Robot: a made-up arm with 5 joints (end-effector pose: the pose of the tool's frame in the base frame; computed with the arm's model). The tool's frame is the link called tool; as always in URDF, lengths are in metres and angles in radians.
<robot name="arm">
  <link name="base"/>
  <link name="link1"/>
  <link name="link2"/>
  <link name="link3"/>
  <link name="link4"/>
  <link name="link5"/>
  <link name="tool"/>
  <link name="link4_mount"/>
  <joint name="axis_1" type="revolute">
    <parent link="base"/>
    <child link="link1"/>
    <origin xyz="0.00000 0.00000 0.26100" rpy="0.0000 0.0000 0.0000"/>
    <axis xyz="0 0 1"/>
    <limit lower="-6.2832" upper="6.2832" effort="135" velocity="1.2"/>
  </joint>
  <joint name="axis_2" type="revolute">
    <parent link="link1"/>
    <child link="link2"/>
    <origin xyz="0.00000 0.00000 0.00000" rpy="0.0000 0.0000 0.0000"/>
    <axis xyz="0 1 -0.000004"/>
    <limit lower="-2.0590" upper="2.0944" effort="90" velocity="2.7"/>
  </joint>
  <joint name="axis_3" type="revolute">
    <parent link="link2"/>
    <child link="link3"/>
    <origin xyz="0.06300 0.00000 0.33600" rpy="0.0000 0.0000 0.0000"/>
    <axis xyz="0 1 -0.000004"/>
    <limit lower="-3.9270" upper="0.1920" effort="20" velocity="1.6"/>
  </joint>
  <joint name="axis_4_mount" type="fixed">
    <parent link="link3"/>
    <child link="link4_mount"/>
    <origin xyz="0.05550 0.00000 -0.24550" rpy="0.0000 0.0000 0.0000"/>
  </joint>
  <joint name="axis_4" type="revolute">
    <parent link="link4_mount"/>
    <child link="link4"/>
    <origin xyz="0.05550 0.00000 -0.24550" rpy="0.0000 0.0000 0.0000"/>
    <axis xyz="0 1 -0.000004"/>
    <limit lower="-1.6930" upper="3.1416" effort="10" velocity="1.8"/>
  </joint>
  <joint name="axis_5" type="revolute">
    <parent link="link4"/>
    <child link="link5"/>
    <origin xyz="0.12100 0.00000 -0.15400" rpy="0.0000 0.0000 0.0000"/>
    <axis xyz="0 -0.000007 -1"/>
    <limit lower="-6.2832" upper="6.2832" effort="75" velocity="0.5"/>
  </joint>
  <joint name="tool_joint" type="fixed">
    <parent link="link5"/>
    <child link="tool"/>
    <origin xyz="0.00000 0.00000 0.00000" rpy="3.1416 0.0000 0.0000"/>
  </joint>
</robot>
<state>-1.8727 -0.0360 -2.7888 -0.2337 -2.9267</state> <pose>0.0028 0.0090 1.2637 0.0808 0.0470 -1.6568</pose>
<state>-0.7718 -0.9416 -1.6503 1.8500 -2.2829</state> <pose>0.0864 -0.0841 0.9546 1.7470 1.6457 0.0405</pose>
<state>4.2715 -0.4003 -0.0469 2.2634 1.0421</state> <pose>-0.0259 -0.0549 0.1203 -0.0694 1.5790 1.7918</pose>
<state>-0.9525 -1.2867 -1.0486 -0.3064 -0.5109</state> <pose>-0.0346 0.0487 1.0288 0.5489 -0.1232 1.6395</pose>
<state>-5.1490 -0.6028 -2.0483 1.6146 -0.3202</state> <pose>0.0799 0.1712 1.0846 -1.8179 -1.6177 -1.2743</pose>
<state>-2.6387 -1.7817 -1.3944 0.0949 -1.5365</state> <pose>0.5092 0.2801 0.9002 0.0538 -0.0331 -1.0333</pose>
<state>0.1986 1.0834 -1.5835 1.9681 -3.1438</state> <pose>0.5083 0.1023 -0.1511 0.1680 -1.6673 0.1482</pose>
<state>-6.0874 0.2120 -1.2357 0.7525 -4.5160</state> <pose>0.7525 0.1492 0.2996 -2.0556 2.0569 -0.2205</pose>
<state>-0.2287 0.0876 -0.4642 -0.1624 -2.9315</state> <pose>0.5443 -0.1267 0.1044 0.5664 2.5402 -0.0067</pose>
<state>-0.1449 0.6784 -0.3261 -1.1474 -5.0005</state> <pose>0.3853 -0.0562 -0.0375 -1.9393 1.6797 -0.9076</pose>
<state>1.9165 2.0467 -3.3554 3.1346 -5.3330</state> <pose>-0.2010 0.5581 -0.0472 1.1683 0.6129 -0.2340</pose>
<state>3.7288 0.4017 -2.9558 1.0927 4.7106</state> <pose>-0.4457 -0.2966 1.1193 1.5301 -0.8179 -0.7354</pose>
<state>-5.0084 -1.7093 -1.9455 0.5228 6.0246</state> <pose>-0.2330 -0.7640 0.8054 -0.0084 -0.0081 -2.1254</pose>
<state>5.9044 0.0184 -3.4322 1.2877 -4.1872</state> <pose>-0.0954 0.0380 1.2229 -0.3598 1.0390 -1.2914</pose>
